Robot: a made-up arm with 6 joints. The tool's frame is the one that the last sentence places. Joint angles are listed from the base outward.
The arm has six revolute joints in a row. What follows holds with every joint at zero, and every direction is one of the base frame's.
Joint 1 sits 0.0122 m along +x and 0.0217 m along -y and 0.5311 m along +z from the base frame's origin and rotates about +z.
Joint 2 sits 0.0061 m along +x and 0.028 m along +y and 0.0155 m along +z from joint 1 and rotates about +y.
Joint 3 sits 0.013 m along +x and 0.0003 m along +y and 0.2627 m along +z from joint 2 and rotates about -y.
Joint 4 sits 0.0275 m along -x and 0.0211 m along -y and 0.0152 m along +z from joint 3 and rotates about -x.
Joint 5 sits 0.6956 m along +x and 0.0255 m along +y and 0.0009 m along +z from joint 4 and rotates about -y.
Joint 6 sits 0.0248 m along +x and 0.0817 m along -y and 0.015 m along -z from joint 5 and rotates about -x.
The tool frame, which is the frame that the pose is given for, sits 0.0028 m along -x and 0.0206 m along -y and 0.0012 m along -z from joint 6; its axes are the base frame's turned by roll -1.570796, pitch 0 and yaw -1.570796 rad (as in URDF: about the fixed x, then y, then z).
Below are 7 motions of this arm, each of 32 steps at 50 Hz.
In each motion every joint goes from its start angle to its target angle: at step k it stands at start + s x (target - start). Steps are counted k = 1, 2, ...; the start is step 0. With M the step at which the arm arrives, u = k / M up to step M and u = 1 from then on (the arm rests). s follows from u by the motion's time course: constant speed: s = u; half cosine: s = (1 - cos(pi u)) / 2; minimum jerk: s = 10 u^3 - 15 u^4 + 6 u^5.
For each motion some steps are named. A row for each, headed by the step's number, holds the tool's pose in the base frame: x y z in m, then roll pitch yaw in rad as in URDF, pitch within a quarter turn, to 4 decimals.
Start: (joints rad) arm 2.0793 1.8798 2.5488 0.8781 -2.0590 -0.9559
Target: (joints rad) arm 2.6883 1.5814 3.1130 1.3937 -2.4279 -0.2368
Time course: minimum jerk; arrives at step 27
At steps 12, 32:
12: -0.3303 0.3843 1.0613 -2.3509 -0.0349 -0.7786
32: -0.1689 0.0708 1.1716 -2.4417 0.1150 -0.4566

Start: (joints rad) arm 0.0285 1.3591 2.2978 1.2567 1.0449 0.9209
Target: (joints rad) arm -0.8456 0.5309 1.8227 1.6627 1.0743 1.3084
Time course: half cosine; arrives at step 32
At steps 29, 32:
29: 0.2220 -0.1983 1.4325 0.8527 0.8448 1.5063
32: 0.2133 -0.1954 1.4358 0.8412 0.8584 1.4669

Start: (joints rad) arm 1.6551 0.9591 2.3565 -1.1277 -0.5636 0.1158
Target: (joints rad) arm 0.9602 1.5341 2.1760 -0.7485 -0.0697 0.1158
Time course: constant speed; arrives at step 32
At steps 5, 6, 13, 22, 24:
5: 0.0351 0.4738 1.3007 -0.6507 0.1853 0.9306
6: 0.0477 0.4899 1.2907 -0.6525 0.2039 0.8932
13: 0.1541 0.5860 1.2104 -0.6819 0.3206 0.6215
22: 0.3251 0.6561 1.0836 -0.7605 0.4305 0.2470
24: 0.3661 0.6624 1.0523 -0.7834 0.4478 0.1606

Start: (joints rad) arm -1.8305 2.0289 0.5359 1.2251 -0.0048 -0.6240
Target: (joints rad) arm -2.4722 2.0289 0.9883 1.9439 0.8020 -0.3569
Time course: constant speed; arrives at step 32
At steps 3, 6, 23, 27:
3: -0.1474 -0.3864 -0.2589 -2.9907 -0.0371 -2.7666
6: -0.1751 -0.4087 -0.2527 -2.9041 -0.0366 -2.7283
23: -0.3702 -0.4752 -0.1899 -2.5312 -0.1656 -2.4874
27: -0.4216 -0.4734 -0.1697 -2.4794 -0.2135 -2.4282

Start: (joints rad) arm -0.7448 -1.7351 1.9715 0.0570 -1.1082 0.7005
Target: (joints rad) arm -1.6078 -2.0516 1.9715 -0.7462 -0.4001 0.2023
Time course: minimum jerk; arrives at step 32
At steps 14, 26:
14: -0.4152 0.6436 0.0722 1.4326 0.3110 -2.8769
26: -0.0302 0.6924 -0.0485 2.0919 -0.2399 2.6933

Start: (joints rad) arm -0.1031 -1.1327 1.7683 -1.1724 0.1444 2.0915
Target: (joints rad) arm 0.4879 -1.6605 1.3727 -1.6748 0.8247 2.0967
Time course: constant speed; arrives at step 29
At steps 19, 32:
19: -0.8733 -0.2928 0.7189 1.4570 0.6642 -0.7658
32: -0.8056 -0.4638 0.6429 1.3971 0.5288 -0.3401

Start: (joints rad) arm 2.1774 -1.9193 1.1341 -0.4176 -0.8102 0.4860
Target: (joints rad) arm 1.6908 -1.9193 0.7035 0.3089 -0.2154 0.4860
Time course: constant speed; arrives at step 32
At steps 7, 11, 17, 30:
7: 0.5025 -0.7922 0.6136 0.7367 0.0696 0.1826
11: 0.4552 -0.8141 0.6425 0.7256 0.1629 0.1170
17: 0.3807 -0.8399 0.6847 0.7096 0.2993 -0.0044
30: 0.2088 -0.8647 0.7726 0.6572 0.5619 -0.3660

